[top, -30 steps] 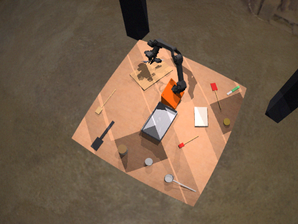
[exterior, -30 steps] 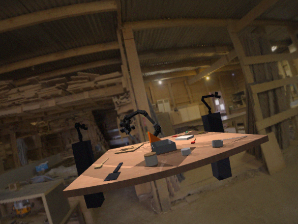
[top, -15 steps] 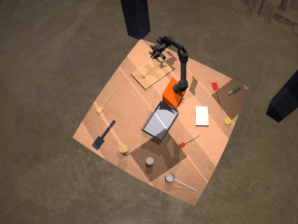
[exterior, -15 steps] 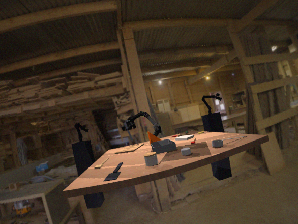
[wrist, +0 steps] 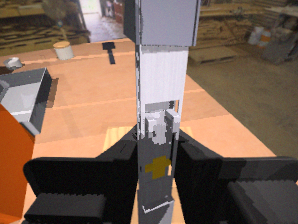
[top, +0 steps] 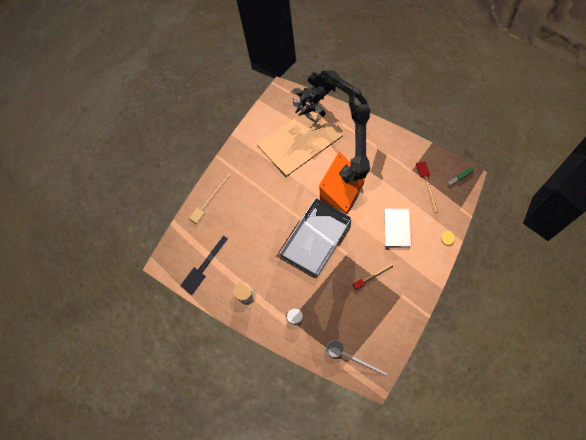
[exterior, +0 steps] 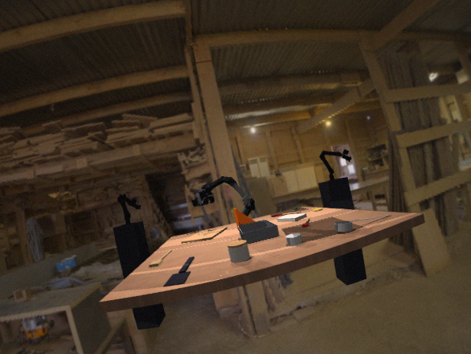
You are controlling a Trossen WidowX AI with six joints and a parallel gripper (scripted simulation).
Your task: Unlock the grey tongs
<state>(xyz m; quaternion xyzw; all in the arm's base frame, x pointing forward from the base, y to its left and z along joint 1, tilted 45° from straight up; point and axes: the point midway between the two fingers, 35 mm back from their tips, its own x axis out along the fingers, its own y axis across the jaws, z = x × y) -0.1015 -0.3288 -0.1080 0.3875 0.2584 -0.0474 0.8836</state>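
The yellow lock piece is 4 cm behind my gripper tip, 1 cm to the left of it and 1 cm above it. The rest, counted from my gripper tip: grey roasting tin (39 cm ahead, 36 cm to the left, 21 cm below); wooden board (23 cm below); white block (64 cm to the left, 22 cm below, 14 cm ahead).
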